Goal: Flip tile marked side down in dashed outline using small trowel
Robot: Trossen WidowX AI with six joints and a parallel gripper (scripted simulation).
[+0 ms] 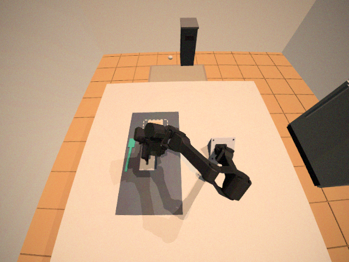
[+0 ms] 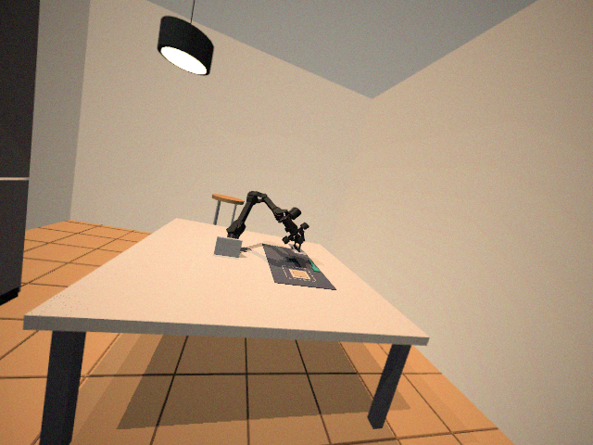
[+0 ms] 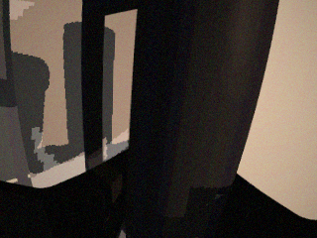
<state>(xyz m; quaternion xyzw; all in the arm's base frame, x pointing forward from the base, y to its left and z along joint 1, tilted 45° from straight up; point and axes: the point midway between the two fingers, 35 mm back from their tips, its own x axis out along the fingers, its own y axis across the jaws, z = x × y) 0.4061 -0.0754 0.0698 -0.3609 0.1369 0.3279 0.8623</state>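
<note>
My gripper tip is 13 cm above the green trowel, 11 cm short of it and 2 cm to the left of it. Also, from my gripper tip: tile 19 cm to the right, 13 cm below, 4 cm behind; then dark grey mat 16 cm below, 3 cm behind.
</note>
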